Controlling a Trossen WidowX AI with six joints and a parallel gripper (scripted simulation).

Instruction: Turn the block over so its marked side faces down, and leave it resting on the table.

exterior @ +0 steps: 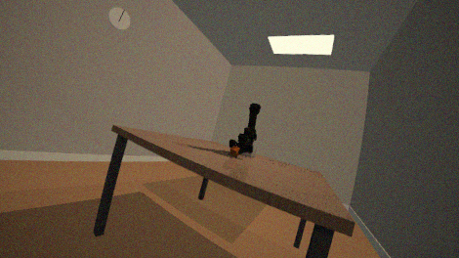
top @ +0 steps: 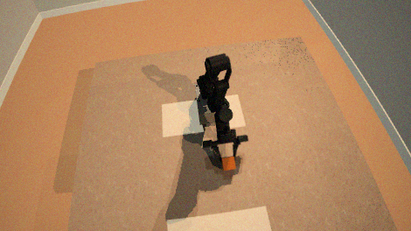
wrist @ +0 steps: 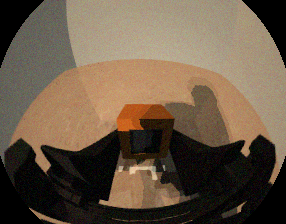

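Right now the orange block is 10 mm behind my gripper tip.
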